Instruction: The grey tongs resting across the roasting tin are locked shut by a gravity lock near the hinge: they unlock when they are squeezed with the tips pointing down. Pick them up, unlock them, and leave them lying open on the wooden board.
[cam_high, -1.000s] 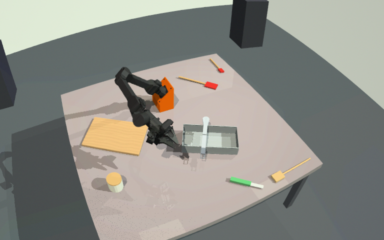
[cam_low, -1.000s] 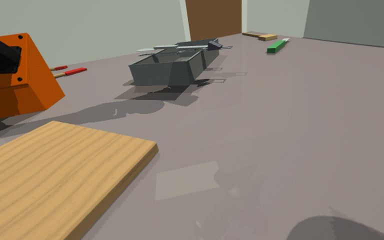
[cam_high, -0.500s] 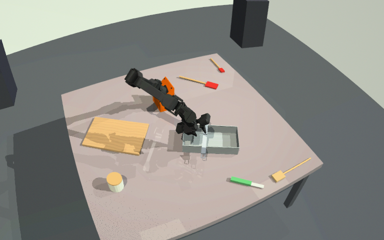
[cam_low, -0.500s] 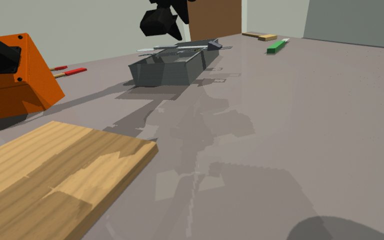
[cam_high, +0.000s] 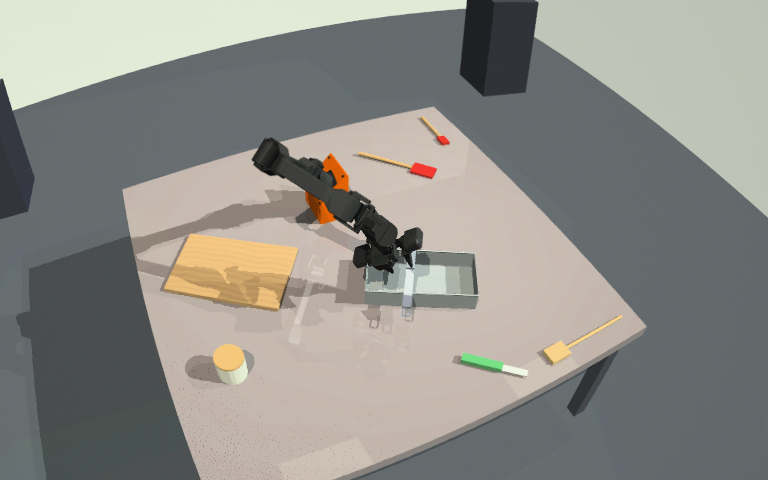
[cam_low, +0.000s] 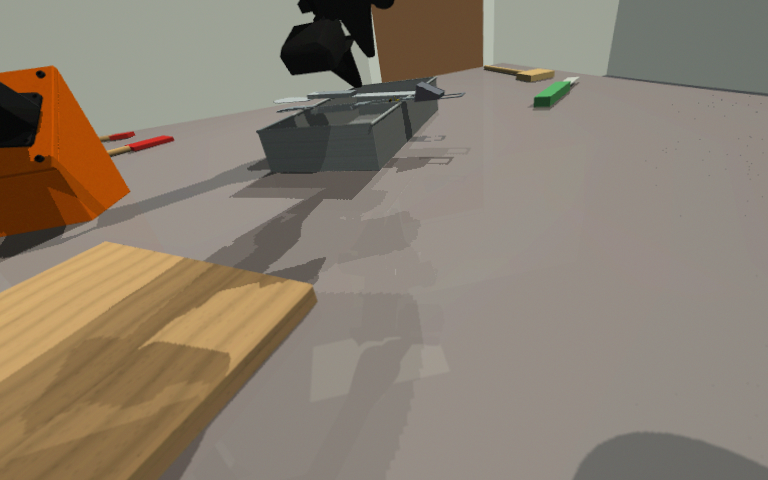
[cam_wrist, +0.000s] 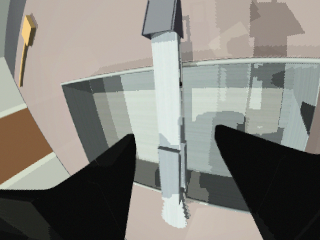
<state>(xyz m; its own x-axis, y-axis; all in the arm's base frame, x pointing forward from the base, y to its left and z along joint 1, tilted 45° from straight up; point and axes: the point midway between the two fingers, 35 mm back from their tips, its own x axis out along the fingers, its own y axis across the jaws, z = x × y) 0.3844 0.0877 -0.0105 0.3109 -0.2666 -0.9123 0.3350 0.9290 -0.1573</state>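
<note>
Now: the grey roasting tin 7 cm to the left of my gripper tip, 7 cm below it and 2 cm behind it. From my gripper tip the other things lie so: green-handled tool (32 cm ahead, 14 cm to the left, 9 cm below); cork-lidded jar (50 cm to the right, 12 cm ahead, 7 cm below); wooden board (43 cm to the right, 24 cm behind, 9 cm below).
</note>
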